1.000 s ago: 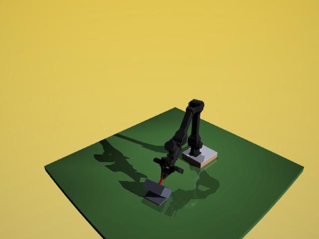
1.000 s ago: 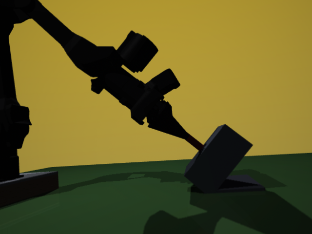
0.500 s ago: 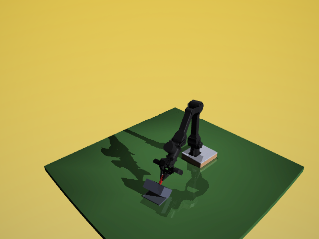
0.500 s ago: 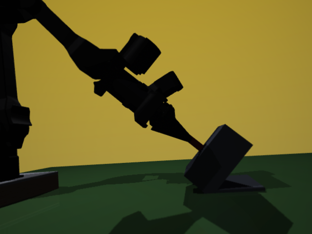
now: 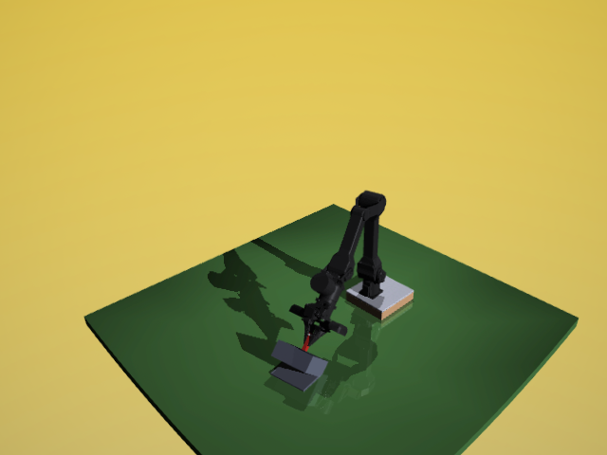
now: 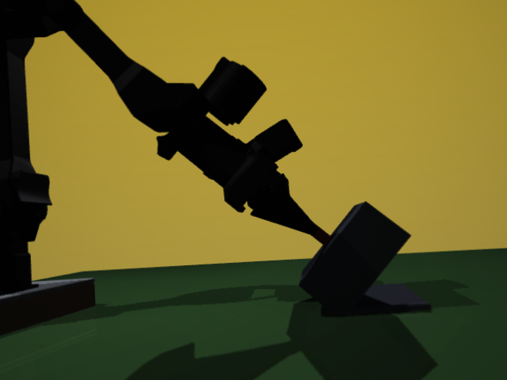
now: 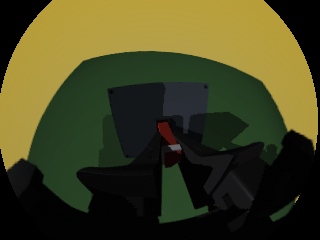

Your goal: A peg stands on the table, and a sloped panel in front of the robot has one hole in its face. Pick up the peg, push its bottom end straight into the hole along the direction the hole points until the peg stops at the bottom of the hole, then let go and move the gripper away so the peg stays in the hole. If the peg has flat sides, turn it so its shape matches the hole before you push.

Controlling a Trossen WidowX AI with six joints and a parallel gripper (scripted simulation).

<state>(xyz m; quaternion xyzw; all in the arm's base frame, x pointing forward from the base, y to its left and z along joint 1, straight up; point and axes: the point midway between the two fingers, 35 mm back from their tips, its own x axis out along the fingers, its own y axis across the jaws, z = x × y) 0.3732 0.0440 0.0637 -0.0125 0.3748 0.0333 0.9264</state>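
The red peg is 10 mm behind my gripper tip and 10 mm above it. The rest, counted from my gripper tip: flat foot 80 mm below, 60 mm ahead; dark grey sloped panel 40 mm ahead, 30 mm below.
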